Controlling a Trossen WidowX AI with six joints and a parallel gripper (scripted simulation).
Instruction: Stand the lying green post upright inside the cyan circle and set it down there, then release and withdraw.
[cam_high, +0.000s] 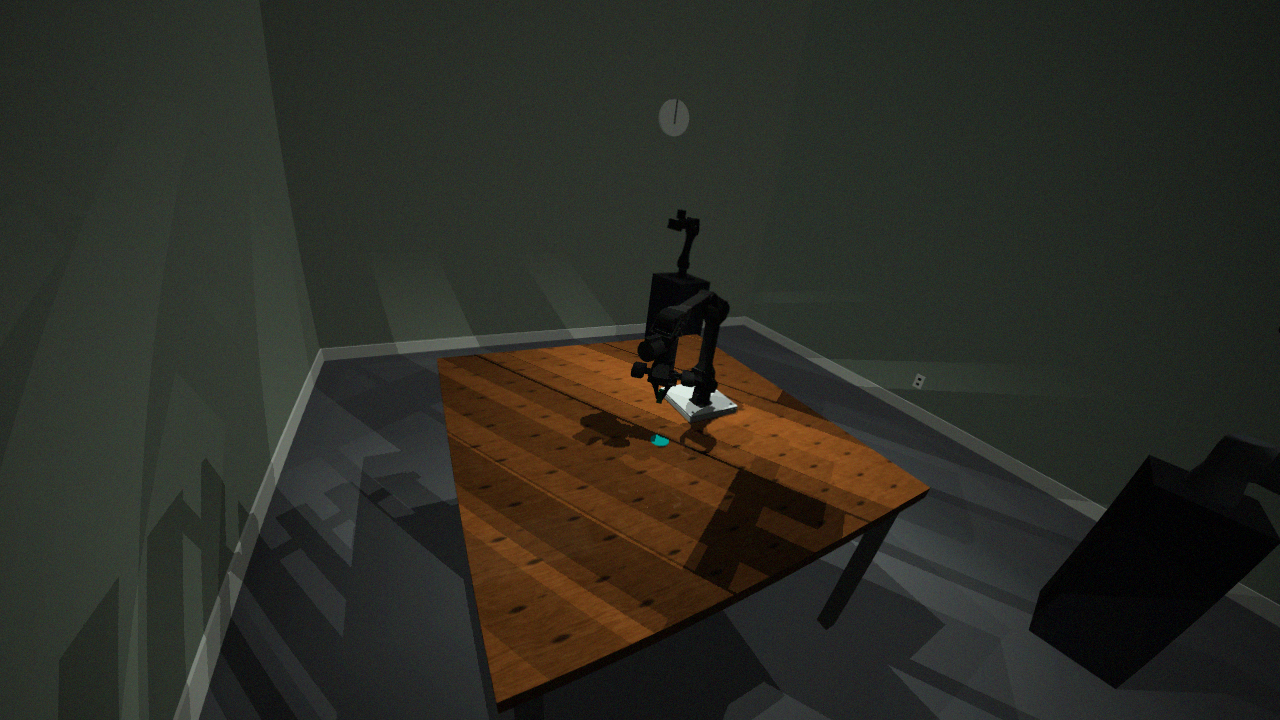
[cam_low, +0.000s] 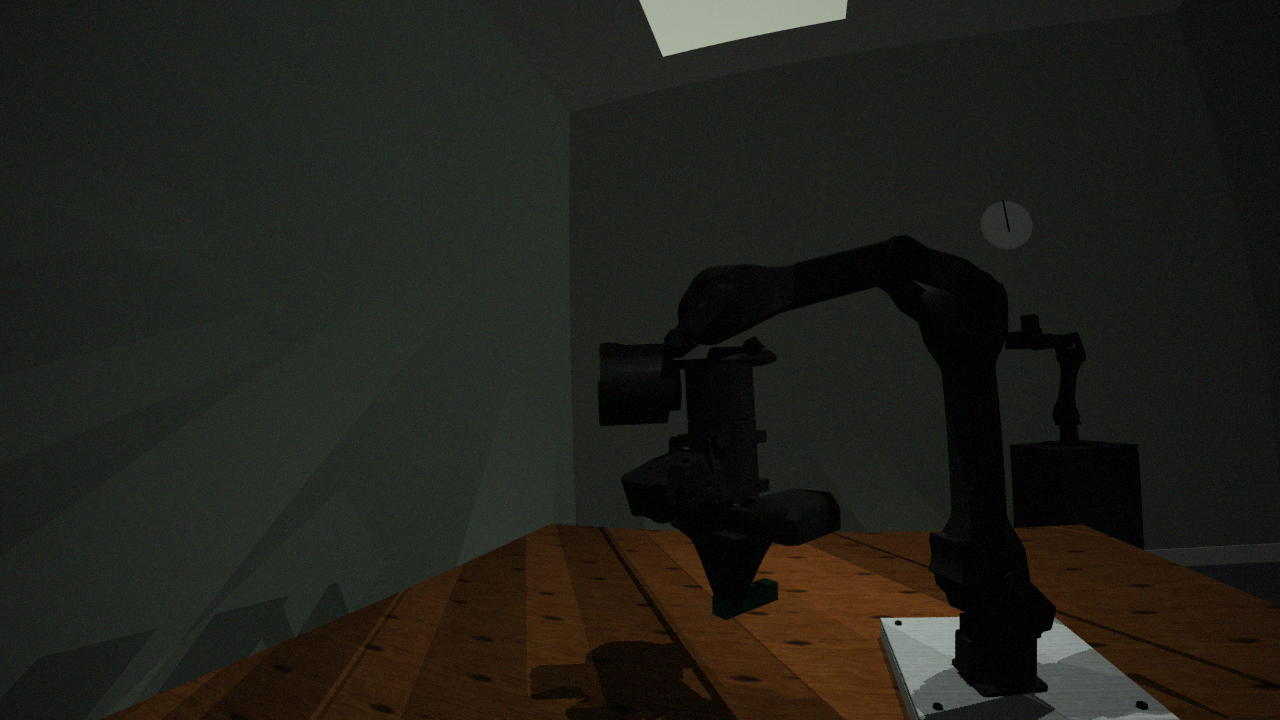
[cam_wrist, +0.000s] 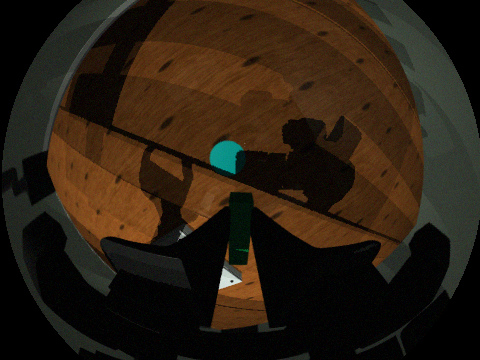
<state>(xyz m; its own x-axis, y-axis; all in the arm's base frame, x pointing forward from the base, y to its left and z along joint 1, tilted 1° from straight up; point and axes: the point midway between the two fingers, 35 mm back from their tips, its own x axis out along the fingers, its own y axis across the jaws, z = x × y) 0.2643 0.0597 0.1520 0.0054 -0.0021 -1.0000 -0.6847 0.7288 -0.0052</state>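
My gripper tip is now 14 cm above the cyan circle and 3 cm to the right of it. Round my gripper tip: green post 2 cm behind, 1 cm to the right.
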